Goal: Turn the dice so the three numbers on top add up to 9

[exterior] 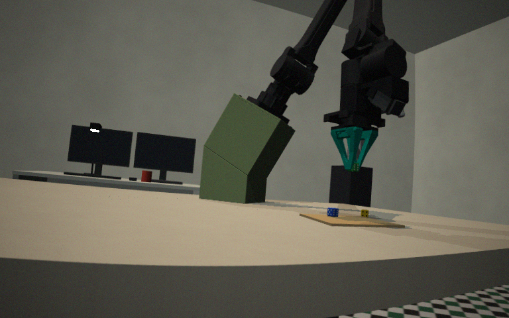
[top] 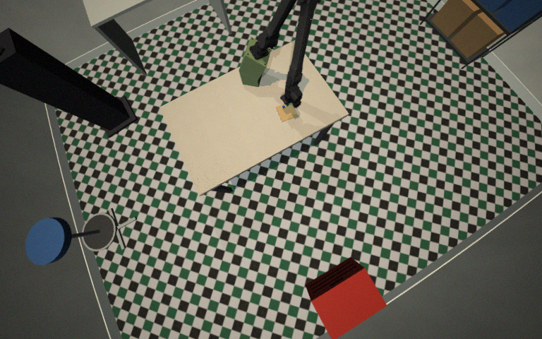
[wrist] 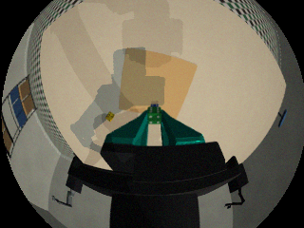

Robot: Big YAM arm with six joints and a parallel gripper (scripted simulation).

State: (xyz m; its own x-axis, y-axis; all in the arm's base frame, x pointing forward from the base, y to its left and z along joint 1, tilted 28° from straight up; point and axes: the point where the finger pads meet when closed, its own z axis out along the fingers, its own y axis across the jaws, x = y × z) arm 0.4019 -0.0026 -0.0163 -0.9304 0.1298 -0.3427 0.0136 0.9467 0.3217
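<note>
The mat is 100 mm below my hand. Round my hand: blue die (40 mm behind, 90 mm below); green die (right at my hand); yellow die (70 mm behind, 110 mm to the left, 90 mm below).
</note>
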